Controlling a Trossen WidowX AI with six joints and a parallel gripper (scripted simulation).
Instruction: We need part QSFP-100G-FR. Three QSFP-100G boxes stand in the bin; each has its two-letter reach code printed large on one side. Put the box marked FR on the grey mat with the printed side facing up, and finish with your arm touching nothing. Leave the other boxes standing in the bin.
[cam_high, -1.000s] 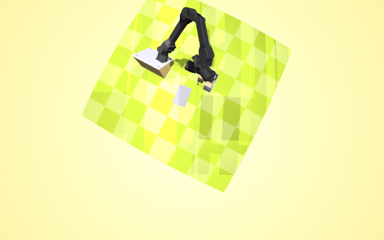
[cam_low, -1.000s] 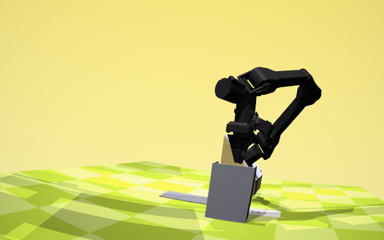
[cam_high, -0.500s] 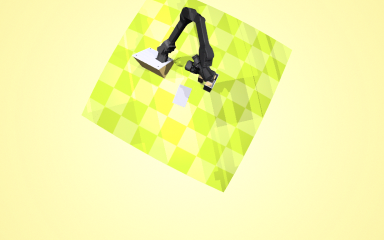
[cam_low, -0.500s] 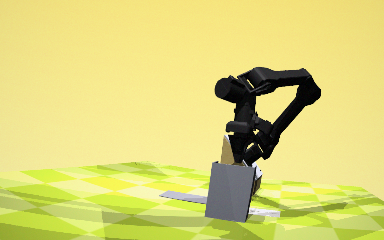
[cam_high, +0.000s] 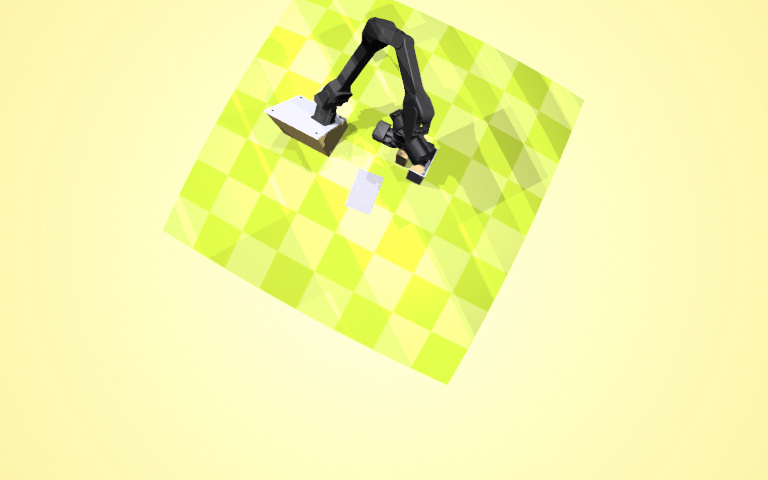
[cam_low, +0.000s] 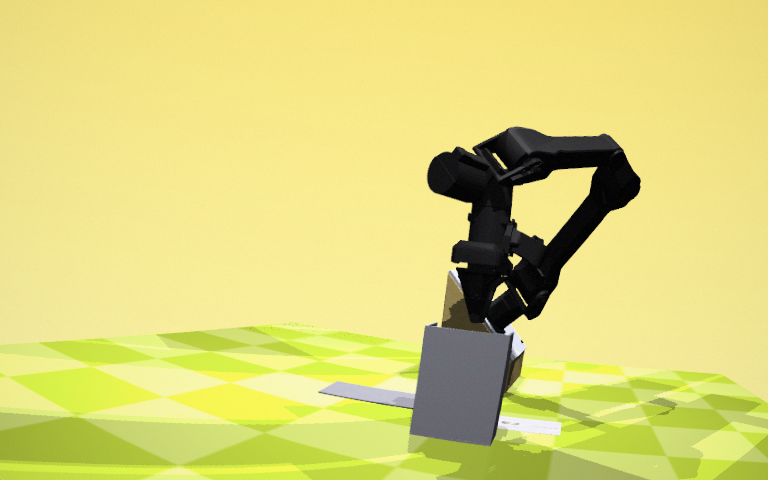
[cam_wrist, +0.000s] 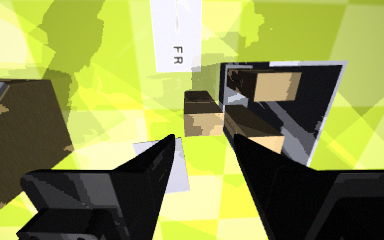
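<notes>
The grey mat lies 40 mm behind my gripper tip, 170 mm to the right of it and 150 mm below it. From my gripper tip the other things lie so: thin white slab: 40 mm behind, 90 mm to the left, 150 mm below.
</notes>
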